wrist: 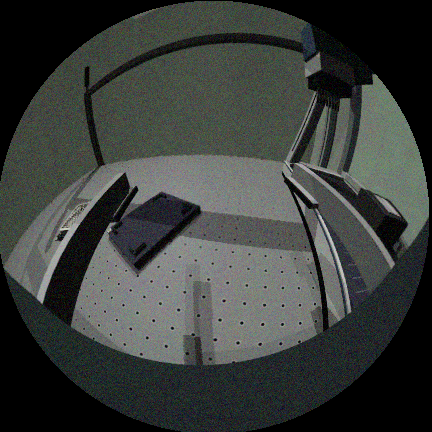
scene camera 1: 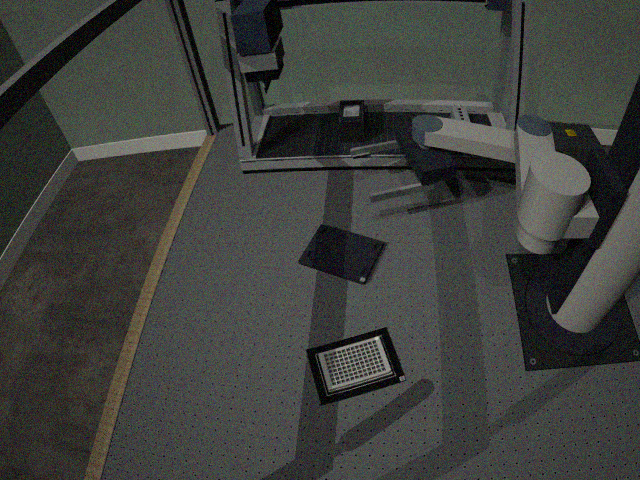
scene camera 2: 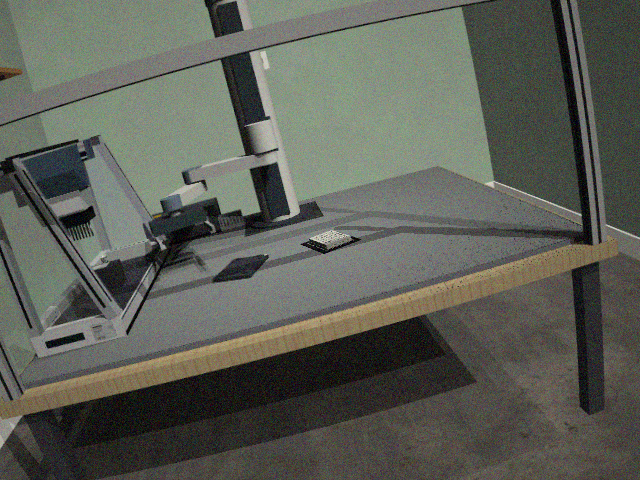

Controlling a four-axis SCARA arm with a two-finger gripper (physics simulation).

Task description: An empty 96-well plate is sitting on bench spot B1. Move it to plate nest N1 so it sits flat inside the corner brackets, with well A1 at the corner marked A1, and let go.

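The white 96-well plate lies flat on the black pad of spot B1; in the wrist view the plate shows at the left, partly hidden by a finger. Its well A1 cannot be made out. The dark nest N1 holds no plate; corner brackets show in the wrist view. A small white mark is at one nest corner. My gripper is open and empty, above the bench between the nest and the framed machine, away from the plate.
The framed machine stands beside the gripper, with a dark block inside and a blue-grey head hanging from it. The arm's column rises from a black base plate. A wooden edge borders the bench.
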